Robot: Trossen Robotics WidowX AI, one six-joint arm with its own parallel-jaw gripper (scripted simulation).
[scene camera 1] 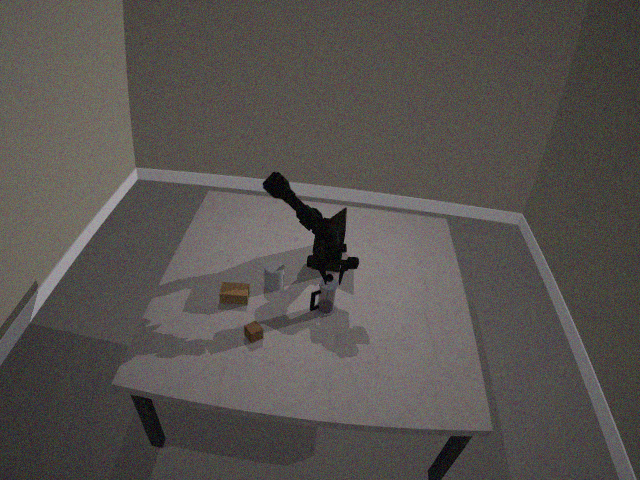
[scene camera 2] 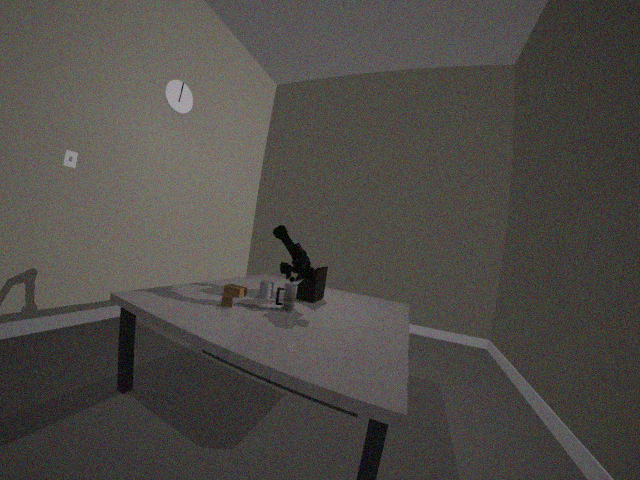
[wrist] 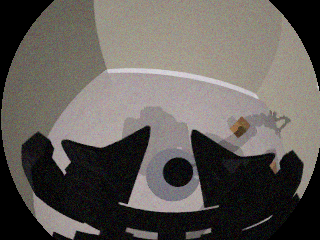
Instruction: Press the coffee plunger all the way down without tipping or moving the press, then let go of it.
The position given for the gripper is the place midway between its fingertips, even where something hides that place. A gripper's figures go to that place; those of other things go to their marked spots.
Scene:
The gripper (scene camera 1: pixel 332 284): 164 cm from the lens. A coffee press (scene camera 1: pixel 325 306) is 173 cm from the lens.

